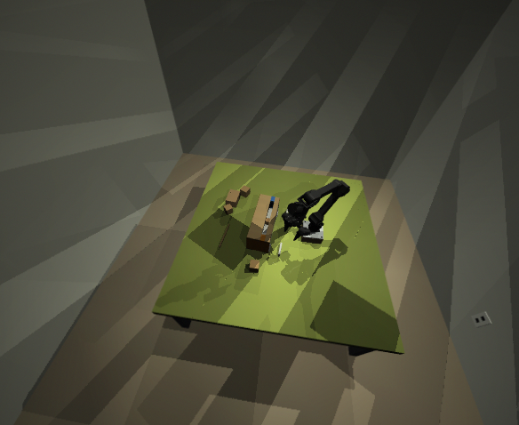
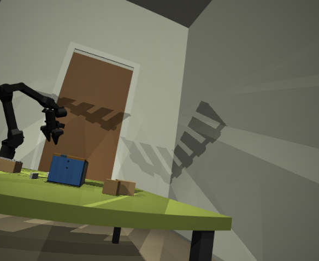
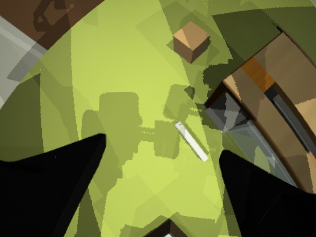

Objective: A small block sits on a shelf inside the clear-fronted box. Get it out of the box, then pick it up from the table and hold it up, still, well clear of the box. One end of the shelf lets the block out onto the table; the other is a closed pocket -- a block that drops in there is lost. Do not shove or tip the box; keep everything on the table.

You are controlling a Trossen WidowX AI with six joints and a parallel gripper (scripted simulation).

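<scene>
Right now my gripper tip is 20 cm to the left of the clear-fronted box, 14 cm above it and 8 cm short of it. Round my gripper tip: brown block (20 cm to the right, 12 cm below, 9 cm ahead); then thin stick (38 cm ahead, 20 cm below, 15 cm to the right).
</scene>
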